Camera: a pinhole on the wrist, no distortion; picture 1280 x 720 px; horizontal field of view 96.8 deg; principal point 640.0 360.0 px. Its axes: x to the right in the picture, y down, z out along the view. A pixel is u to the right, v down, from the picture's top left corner.
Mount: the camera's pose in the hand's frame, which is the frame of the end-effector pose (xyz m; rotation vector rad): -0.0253 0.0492 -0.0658 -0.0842 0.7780 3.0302
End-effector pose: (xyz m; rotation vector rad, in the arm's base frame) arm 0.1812 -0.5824 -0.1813 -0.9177 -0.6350 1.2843
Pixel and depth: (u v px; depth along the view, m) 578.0 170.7 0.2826
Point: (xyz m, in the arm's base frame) -0.0740 -0.5512 -0.3385
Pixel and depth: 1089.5 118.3 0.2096
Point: -0.0315 -0.7562 -0.3242
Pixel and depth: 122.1 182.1 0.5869
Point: -0.3026 -0.0119 -0.4466
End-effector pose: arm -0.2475 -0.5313 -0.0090 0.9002 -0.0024 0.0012
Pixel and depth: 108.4 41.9 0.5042
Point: 0.1789 -0.4036 0.5804
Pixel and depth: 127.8 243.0 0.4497
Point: 0.1110 -0.5545 0.4541
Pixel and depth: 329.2 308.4 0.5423
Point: -0.0034 -0.6257 0.5185
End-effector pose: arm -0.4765 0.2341 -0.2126 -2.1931 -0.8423 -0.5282
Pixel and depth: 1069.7 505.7 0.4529
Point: -0.5946 0.2597 -0.7618
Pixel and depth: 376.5 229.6 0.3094
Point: -0.1996 0.2716 -0.3936
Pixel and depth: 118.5 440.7 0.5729
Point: 0.0898 0.6654 -0.3922
